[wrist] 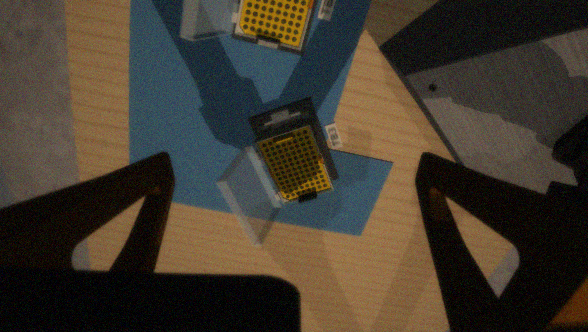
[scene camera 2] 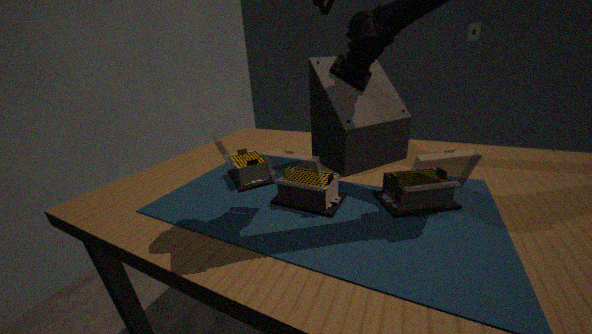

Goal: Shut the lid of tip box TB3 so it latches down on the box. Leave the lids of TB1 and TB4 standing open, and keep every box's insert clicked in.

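Frame: origin at the arm's base, x ahead, y left, z up, level; millimetres.
Where they show: gripper, between the fingertips: [wrist: 295, 166] [scene camera 2: 321, 10]; arm's base, origin of its link: [scene camera 2: 349, 73].
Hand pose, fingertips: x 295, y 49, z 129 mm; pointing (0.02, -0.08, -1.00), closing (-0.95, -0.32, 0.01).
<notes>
Things, the pixels of their top centre, and the offset from my fingertips. "*": a spot on its surface instead. Level surfaces: height alone.
- Tip box TB3, centre of its top: [wrist: 295, 172] [scene camera 2: 418, 172] dy +196, dx -69, dz -324 mm
- second box, a spot on its surface: [wrist: 275, 20] * dy +3, dx +22, dz -341 mm
- left box, centre of its top: [scene camera 2: 251, 156] dy -245, dx -20, dz -332 mm
- middle box, centre of its top: [scene camera 2: 310, 173] dy -30, dx +16, dz -332 mm
- right box, centre of its top: [wrist: 303, 166] [scene camera 2: 415, 173] dy +188, dx -78, dz -332 mm
- blue mat, height of its surface: dz -398 mm
- wooden table, height of its surface: dz -401 mm
Tip box TB3 [wrist: 296, 165] is near the middle of the wrist view, beside its label [wrist: 333, 136]. Its clear lid [wrist: 250, 192] stands open on the left side, and its yellow insert sits level in the box. My gripper [wrist: 295, 166] is open and empty, high above the boxes, its fingers left and right of TB3 in the view. A second box [wrist: 275, 20] at the top edge has its lid [wrist: 204, 20] open. In scene camera 2, the left box [scene camera 2: 251, 175], middle box [scene camera 2: 302, 196] and right box [scene camera 2: 424, 199] all have open lids; their labels cannot be read there.
The boxes stand on a blue mat [scene camera 2: 440, 270] [wrist: 155, 100] on a wooden table [scene camera 2: 100, 200] [wrist: 230, 260]. The grey arm pedestal [scene camera 2: 377, 145] [wrist: 480, 105] stands behind them in scene camera 2 and at right in the wrist view. Arm shadows cross the mat.
</notes>
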